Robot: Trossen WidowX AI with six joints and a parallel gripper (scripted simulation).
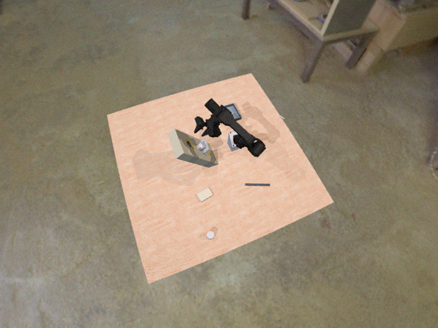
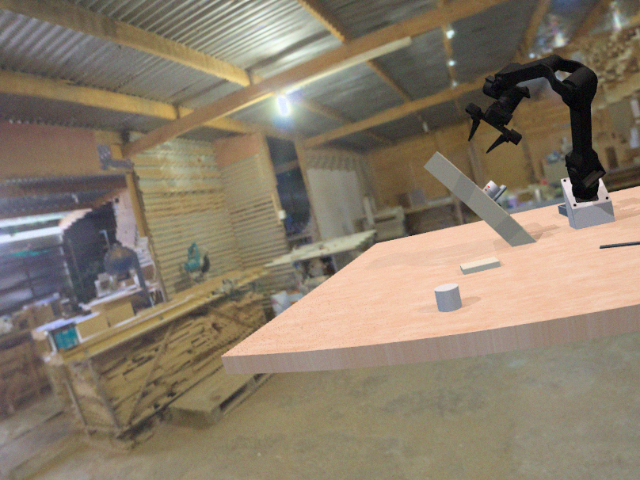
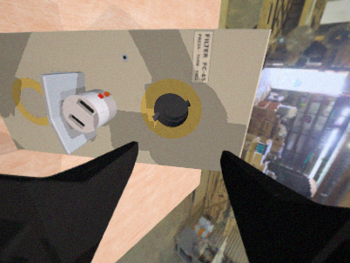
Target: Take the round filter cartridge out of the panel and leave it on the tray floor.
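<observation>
My gripper tip is 130 mm above the round filter cartridge and 20 mm past it. From my gripper tip the other things lie so: flat beige block (300 mm below, 270 mm to the left, 50 mm ahead); then beige service panel (150 mm below, 30 mm ahead, 10 mm to the left); then grey tray (320 mm behind, 300 mm to the right, 290 mm below).
</observation>
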